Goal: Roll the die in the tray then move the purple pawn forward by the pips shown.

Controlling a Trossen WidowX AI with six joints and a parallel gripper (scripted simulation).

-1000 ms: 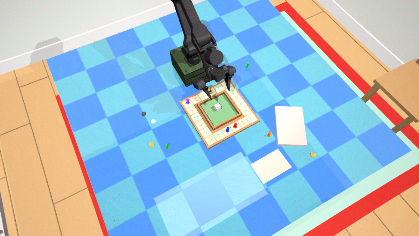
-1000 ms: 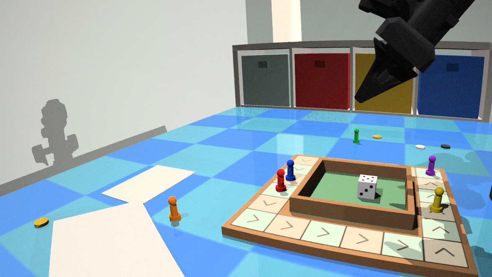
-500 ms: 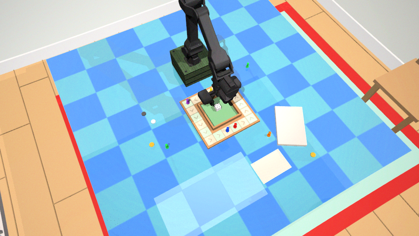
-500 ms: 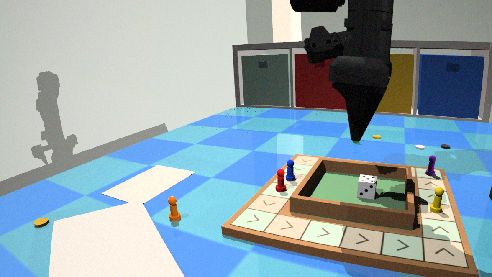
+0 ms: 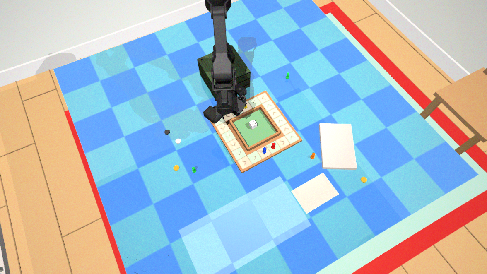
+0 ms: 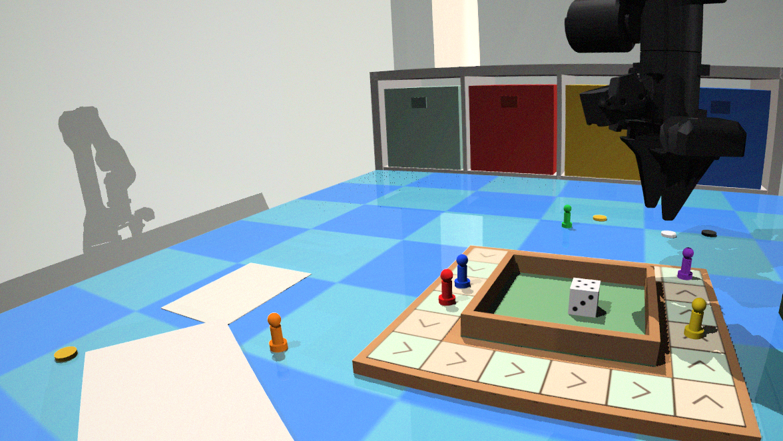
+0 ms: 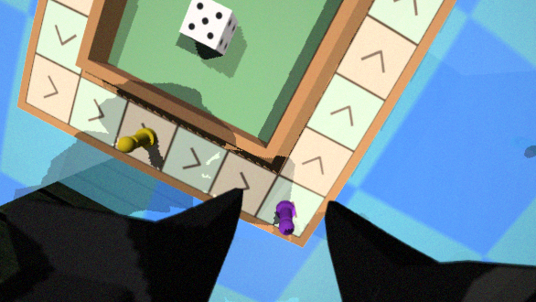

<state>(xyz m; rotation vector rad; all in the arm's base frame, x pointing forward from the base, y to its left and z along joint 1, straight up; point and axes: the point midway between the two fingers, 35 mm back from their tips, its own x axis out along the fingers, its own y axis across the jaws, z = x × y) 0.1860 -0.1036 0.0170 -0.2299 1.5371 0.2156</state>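
My gripper tip is 4 cm past the purple pawn, 2 cm to the left of it and 6 cm above it. Round my gripper tip: yellow pawn: 3 cm behind, 11 cm to the left, 6 cm below; white die: 7 cm ahead, 8 cm to the left, 6 cm below; green tray: 8 cm ahead, 8 cm to the left, 8 cm below.
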